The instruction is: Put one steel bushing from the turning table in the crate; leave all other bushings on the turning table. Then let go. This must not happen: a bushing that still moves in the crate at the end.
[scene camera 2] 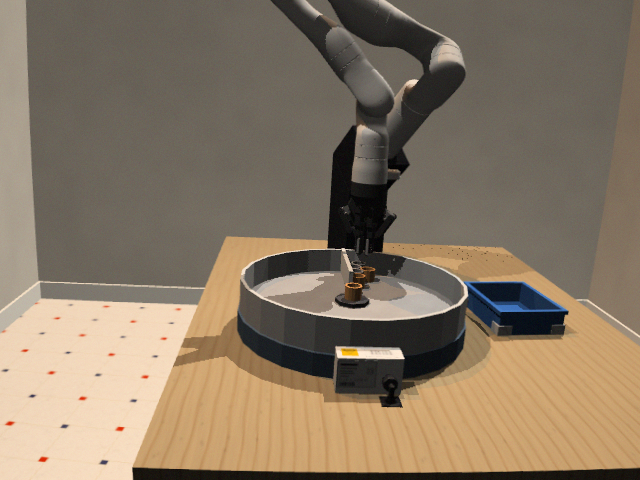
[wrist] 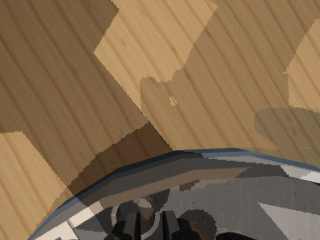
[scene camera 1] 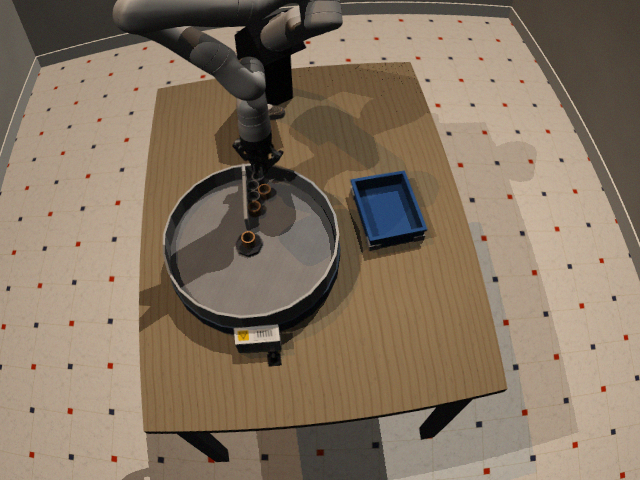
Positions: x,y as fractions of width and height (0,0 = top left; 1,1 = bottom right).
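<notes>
A round turning table (scene camera 1: 0.46,0.51) is visible. My gripper (scene camera 1: 0.41,0.36) is too, and the same gripper (scene camera 2: 0.57,0.53) appears again.
</notes>
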